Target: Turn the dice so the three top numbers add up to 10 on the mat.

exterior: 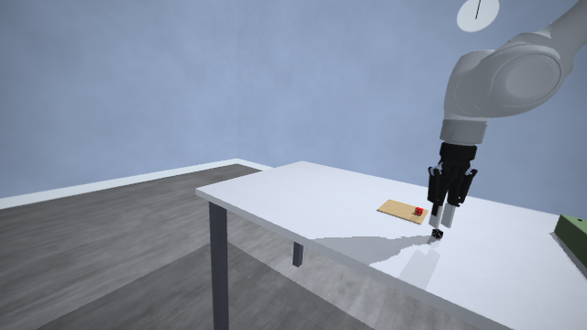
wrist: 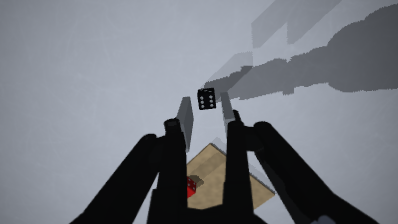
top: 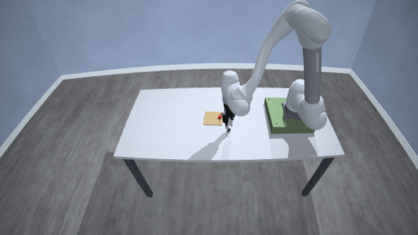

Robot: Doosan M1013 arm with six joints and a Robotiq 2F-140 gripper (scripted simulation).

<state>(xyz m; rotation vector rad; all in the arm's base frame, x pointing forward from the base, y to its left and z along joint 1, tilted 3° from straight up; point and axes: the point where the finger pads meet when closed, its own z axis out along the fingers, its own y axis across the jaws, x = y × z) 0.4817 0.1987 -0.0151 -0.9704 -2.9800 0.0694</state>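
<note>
Right now my hand is 60 mm above the black die. From my hand the other things lie so: blue die: 50 mm ahead, 270 mm to the right, 60 mm below; then tan mat: 130 mm ahead, 110 mm to the right, 60 mm below; then red die: 80 mm ahead, 110 mm to the right, 50 mm below.
</note>
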